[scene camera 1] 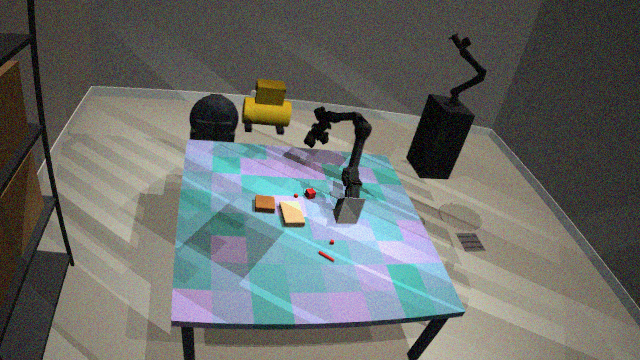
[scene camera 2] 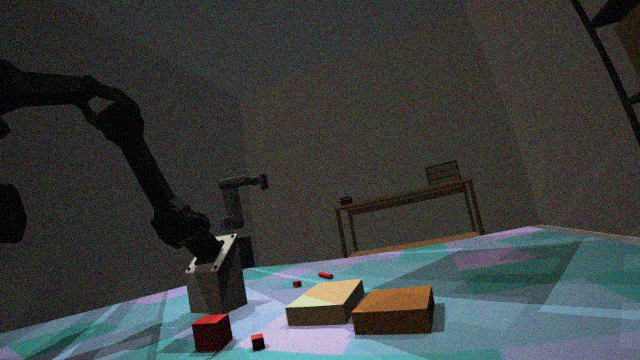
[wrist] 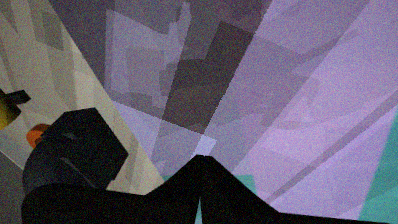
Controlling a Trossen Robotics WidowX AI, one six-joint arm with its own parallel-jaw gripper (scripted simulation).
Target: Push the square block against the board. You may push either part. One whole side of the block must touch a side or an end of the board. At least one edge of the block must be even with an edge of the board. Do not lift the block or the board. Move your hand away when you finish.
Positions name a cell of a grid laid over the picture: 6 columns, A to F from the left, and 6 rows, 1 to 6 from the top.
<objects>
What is my gripper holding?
Nothing.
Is my gripper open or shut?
Shut.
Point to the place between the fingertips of my gripper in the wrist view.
D5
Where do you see a square block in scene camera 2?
At D6
</objects>
